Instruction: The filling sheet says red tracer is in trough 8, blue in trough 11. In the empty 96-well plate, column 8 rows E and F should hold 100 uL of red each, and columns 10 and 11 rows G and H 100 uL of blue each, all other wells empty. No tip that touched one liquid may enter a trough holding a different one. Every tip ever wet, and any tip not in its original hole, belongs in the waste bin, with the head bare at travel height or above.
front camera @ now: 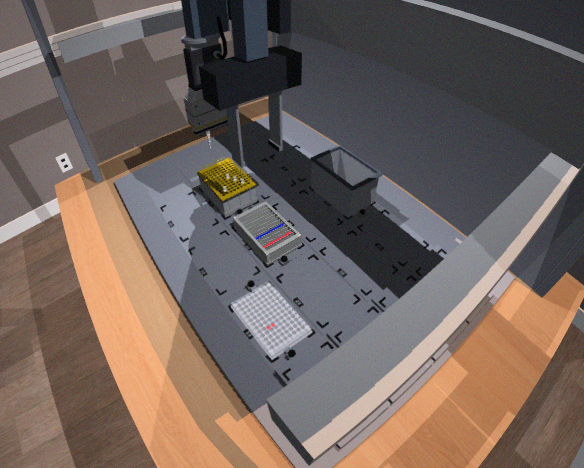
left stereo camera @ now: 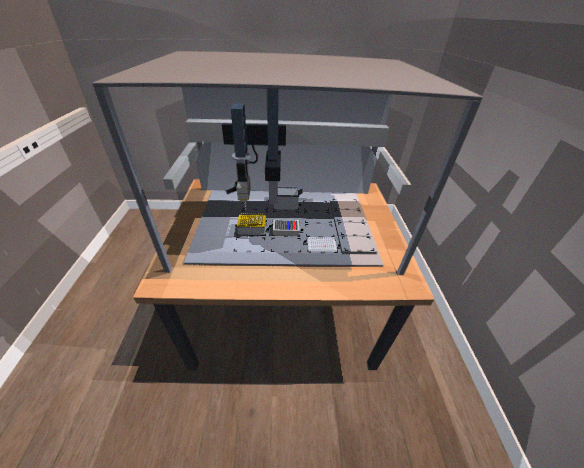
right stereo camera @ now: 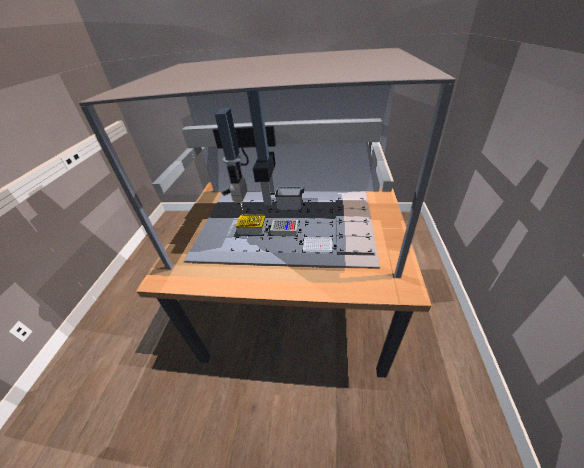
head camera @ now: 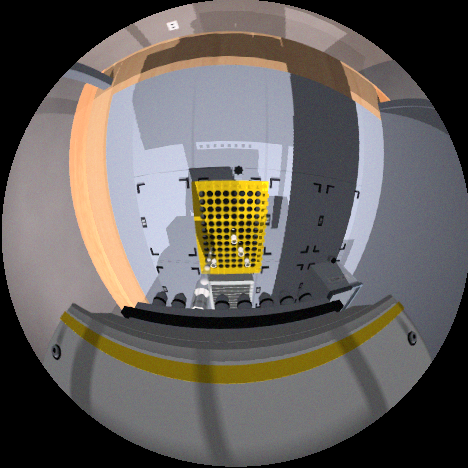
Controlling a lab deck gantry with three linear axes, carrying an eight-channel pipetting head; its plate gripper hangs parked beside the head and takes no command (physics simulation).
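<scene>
The pipetting head point(front camera: 206, 112) point(head camera: 225, 345) point(left stereo camera: 243, 190) point(right stereo camera: 238, 191) hangs above the far left deck, with one clear tip point(front camera: 209, 140) point(head camera: 201, 295) on it. The yellow tip rack point(front camera: 240, 204) point(head camera: 197, 200) point(left stereo camera: 251, 231) below it shows several loose-spaced white tips. The trough block point(front camera: 272, 255) point(left stereo camera: 286, 233) point(right stereo camera: 284, 233) shows a blue strip point(front camera: 270, 231) and a red strip point(front camera: 278, 240). The 96-well plate point(front camera: 255, 305) point(left stereo camera: 316, 243) point(right stereo camera: 312, 243) shows two neighbouring red wells point(front camera: 270, 326). The waste bin point(front camera: 337, 189) point(left stereo camera: 286, 201) point(right stereo camera: 290, 200) stands behind. My parked plate gripper point(front camera: 260, 155) is open and empty.
Black deck clamps point(front camera: 251, 284) point(front camera: 291, 353) sit at the plate's ends. A grey beam point(front camera: 400, 320) crosses the near right side in the front camera view. Frame posts point(left stereo camera: 135, 185) point(left stereo camera: 440, 185) stand at the table's front corners.
</scene>
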